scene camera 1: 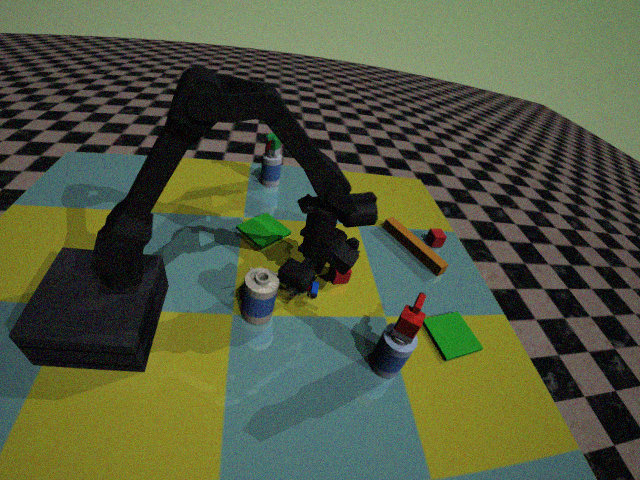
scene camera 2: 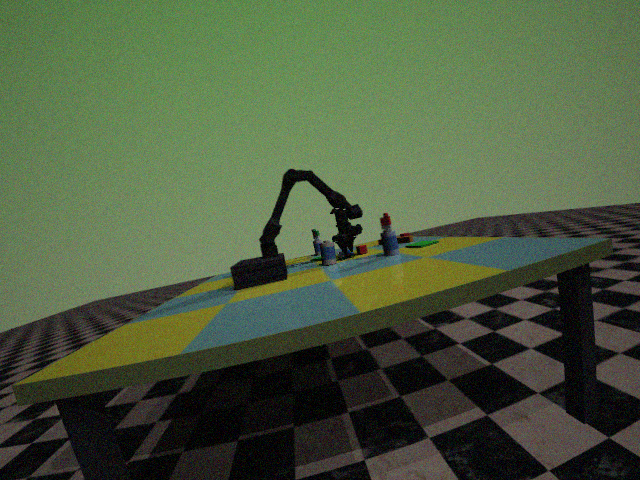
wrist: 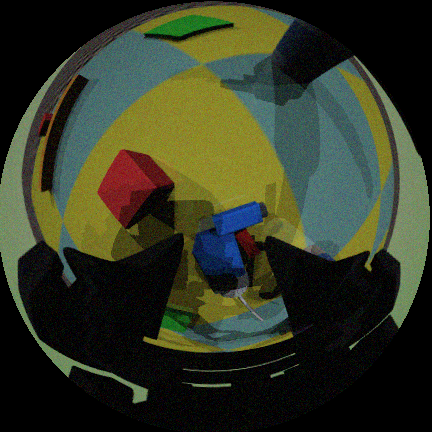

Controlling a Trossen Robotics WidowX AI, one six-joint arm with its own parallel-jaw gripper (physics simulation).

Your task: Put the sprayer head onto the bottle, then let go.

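Places are measured from the arm's base along level axes (x back, y right, z up), in millimetres.
Where they show: gripper, fingertip midpoint: (scene camera 1: 309,282) (scene camera 2: 349,253) (wrist: 225,240); arm's base, origin of the base link: (scene camera 1: 121,279) (scene camera 2: 269,256).
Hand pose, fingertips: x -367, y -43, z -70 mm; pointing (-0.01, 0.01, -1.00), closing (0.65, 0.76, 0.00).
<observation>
Each offset is from my fingertips to the centre of the thing. "pt": to the spot under its first point.
The sprayer head {pt dx -6, dy +21, dz +3 mm} (scene camera 1: 314,288) (wrist: 215,253) lies on its side on the table, with a blue body and nozzle, a red trigger and a thin pale tube. My gripper (scene camera 1: 313,283) (scene camera 2: 345,253) (wrist: 225,240) is open and low over it, pointing down. In the wrist view the head shows between the two fingertips, with nothing gripped. In scene camera 1 the fingers hide most of it. The open bottle {dx +115, dy +59, dz +35 mm} (scene camera 1: 259,299) (scene camera 2: 328,253), white with a blue band and a hole in its top, stands upright beside the gripper, on the robot-base side. In the wrist view the right finger hides most of it.
A red cube {dx -77, dy -28, dz +0 mm} (scene camera 1: 341,276) (wrist: 125,186) lies close beside the gripper. A bottle with a red head {dx -121, dy +200, dz +66 mm} (scene camera 1: 391,355) (scene camera 2: 390,244) and one with a green head {pt dx +55, dy -422, dz +41 mm} (scene camera 1: 270,170) stand farther off. Green tiles {dx +86, dy -203, dz -15 mm} (scene camera 1: 263,230) {dx -293, dy +160, dz -15 mm} (scene camera 1: 452,334), an orange bar {dx -319, dy -125, dz -5 mm} (scene camera 1: 413,245) and a smaller red cube {dx -402, dy -149, dz +0 mm} (scene camera 1: 436,237) also lie here.
</observation>
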